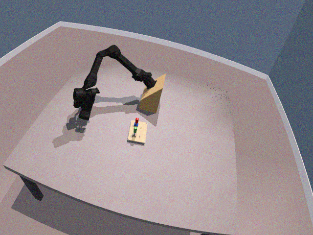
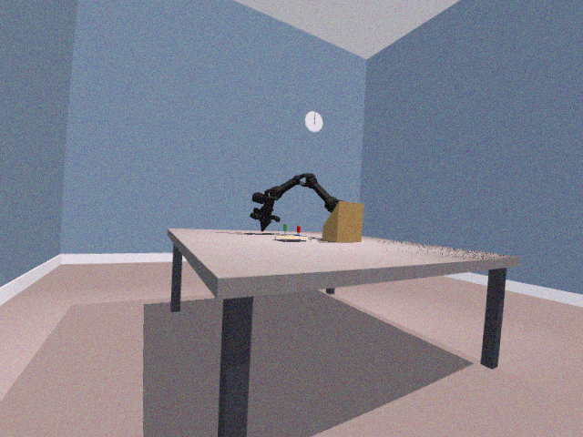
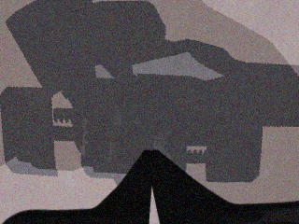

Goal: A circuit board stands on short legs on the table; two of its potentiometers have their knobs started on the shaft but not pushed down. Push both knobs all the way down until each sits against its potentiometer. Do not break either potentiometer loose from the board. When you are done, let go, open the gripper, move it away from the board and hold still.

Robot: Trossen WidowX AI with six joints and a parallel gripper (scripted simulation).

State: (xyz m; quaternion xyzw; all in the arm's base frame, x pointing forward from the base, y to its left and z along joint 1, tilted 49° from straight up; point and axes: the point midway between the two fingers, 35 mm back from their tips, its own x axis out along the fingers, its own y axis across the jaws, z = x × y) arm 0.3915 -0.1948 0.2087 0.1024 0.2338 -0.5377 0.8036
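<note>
Right now the red knob is 310 mm to the left of my gripper tip, 100 mm behind it and 40 mm above it. The rest, counted from my gripper tip: green knob 330 mm to the left, 50 mm above, 20 mm behind.
</note>
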